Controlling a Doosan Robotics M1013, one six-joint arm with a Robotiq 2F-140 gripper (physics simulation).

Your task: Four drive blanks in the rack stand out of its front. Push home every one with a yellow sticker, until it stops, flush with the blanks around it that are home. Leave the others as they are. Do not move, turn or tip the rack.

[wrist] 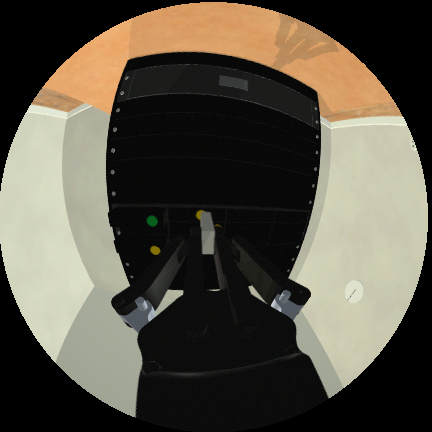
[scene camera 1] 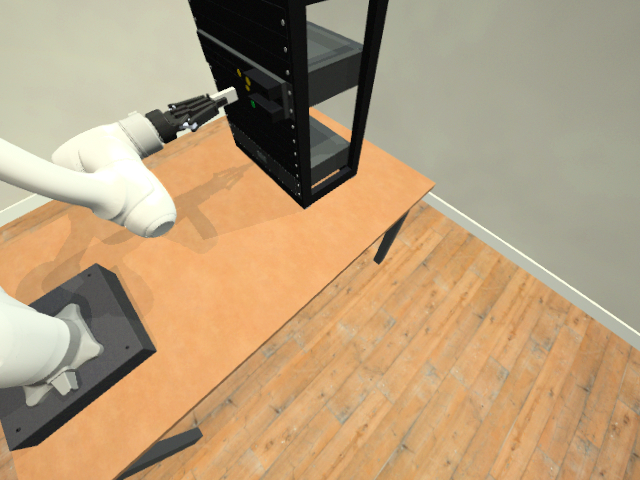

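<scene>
A black rack is there for me to see, and so is my gripper. The wrist view, too, gives me a sight of my gripper.
</scene>
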